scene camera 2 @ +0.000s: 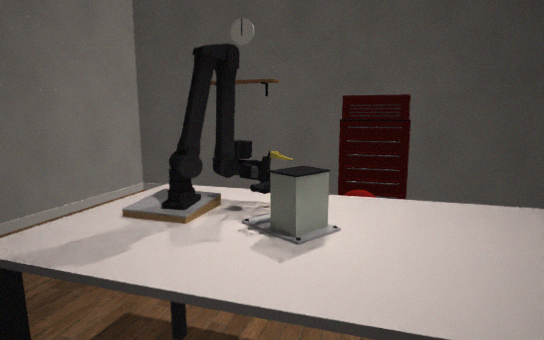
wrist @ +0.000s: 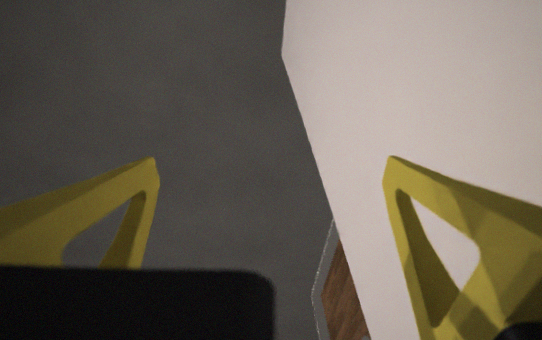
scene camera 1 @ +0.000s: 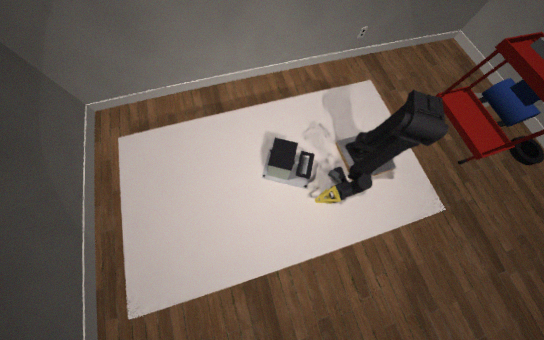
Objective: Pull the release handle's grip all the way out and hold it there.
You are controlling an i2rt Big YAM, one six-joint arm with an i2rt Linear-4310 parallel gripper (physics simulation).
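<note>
The release handle's grip is a black rectangular frame (scene camera 1: 311, 167) (scene camera 2: 260, 188) standing upright beside a pale green box (scene camera 1: 279, 171) (scene camera 2: 312, 206) with a black top. The box stands on a grey base plate (scene camera 1: 294, 182) (scene camera 2: 320, 234). The grip is on the box's side facing the arm's base. My gripper (scene camera 1: 317, 200) (wrist: 270, 169) is open and empty, with yellow fingers wide apart. In the first scene view it is apart from the grip, just below it in the picture. In the second scene view one finger shows above the box top; the other is hidden behind the box. The handle does not show in the wrist view.
The black arm stands on a grey-topped board (scene camera 1: 389, 167) (scene camera 2: 154, 216) on the white table (scene camera 1: 200, 225) (scene camera 2: 425, 260). A red cart (scene camera 1: 475, 120) stands beyond the table. A red tool cabinet (scene camera 2: 375, 145) and a wall shelf (scene camera 2: 255, 81) are in the background.
</note>
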